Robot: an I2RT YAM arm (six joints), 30 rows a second.
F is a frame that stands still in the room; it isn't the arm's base.
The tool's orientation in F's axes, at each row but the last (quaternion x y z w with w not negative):
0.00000, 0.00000, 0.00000, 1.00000
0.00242, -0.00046, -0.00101, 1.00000
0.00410, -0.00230, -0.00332, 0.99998
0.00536, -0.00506, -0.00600, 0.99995
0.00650, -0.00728, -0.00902, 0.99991
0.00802, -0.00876, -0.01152, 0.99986
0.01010, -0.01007, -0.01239, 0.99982
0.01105, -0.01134, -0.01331, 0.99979
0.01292, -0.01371, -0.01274, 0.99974
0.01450, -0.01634, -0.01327, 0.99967
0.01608, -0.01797, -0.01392, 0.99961
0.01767, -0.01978, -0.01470, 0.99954
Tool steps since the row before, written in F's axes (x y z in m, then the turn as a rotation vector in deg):
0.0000, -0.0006, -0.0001, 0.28, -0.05, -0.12
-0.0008, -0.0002, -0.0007, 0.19, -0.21, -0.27
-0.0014, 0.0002, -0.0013, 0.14, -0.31, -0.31
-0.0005, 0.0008, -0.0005, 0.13, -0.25, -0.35
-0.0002, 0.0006, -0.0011, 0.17, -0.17, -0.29
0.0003, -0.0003, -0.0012, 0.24, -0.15, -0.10
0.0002, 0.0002, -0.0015, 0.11, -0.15, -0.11
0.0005, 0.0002, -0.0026, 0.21, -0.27, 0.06
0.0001, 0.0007, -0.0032, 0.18, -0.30, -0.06
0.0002, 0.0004, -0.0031, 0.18, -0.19, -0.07
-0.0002, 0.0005, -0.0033, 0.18, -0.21, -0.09
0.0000, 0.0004, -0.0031, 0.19, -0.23, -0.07
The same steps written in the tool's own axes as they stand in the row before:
0.0000, -0.0006, -0.0001, 0.28, -0.05, -0.12
-0.0008, -0.0002, -0.0007, 0.19, -0.21, -0.27
-0.0014, 0.0002, -0.0013, 0.14, -0.31, -0.31
-0.0005, 0.0008, -0.0005, 0.13, -0.25, -0.35
-0.0002, 0.0006, -0.0011, 0.17, -0.17, -0.29
0.0003, -0.0003, -0.0012, 0.24, -0.15, -0.10
0.0002, 0.0002, -0.0015, 0.11, -0.15, -0.11
0.0004, 0.0002, -0.0026, 0.22, -0.26, 0.06
0.0000, 0.0006, -0.0032, 0.19, -0.30, -0.06
0.0001, 0.0003, -0.0031, 0.18, -0.19, -0.07
-0.0003, 0.0004, -0.0033, 0.18, -0.21, -0.09
-0.0001, 0.0003, -0.0031, 0.19, -0.23, -0.07

